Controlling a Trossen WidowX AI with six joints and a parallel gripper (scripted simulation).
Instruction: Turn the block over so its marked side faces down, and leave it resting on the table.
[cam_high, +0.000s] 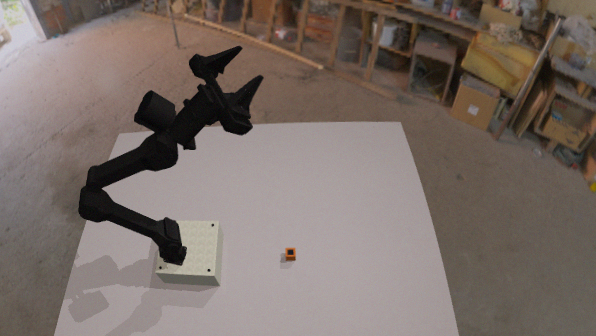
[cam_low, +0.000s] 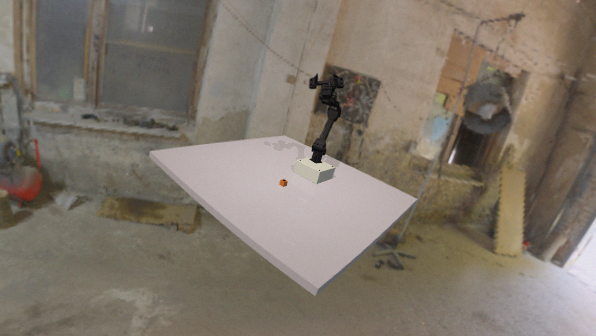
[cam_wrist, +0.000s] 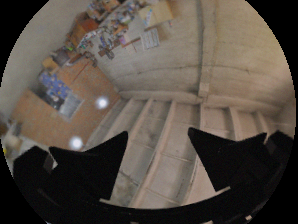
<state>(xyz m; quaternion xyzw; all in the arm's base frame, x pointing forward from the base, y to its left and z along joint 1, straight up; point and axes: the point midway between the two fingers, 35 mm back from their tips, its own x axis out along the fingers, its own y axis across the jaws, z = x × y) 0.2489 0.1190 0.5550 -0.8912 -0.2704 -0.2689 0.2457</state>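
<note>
The orange block lies 640 mm below my gripper tip, 60 mm ahead of it and 40 mm to the right of it.
</note>
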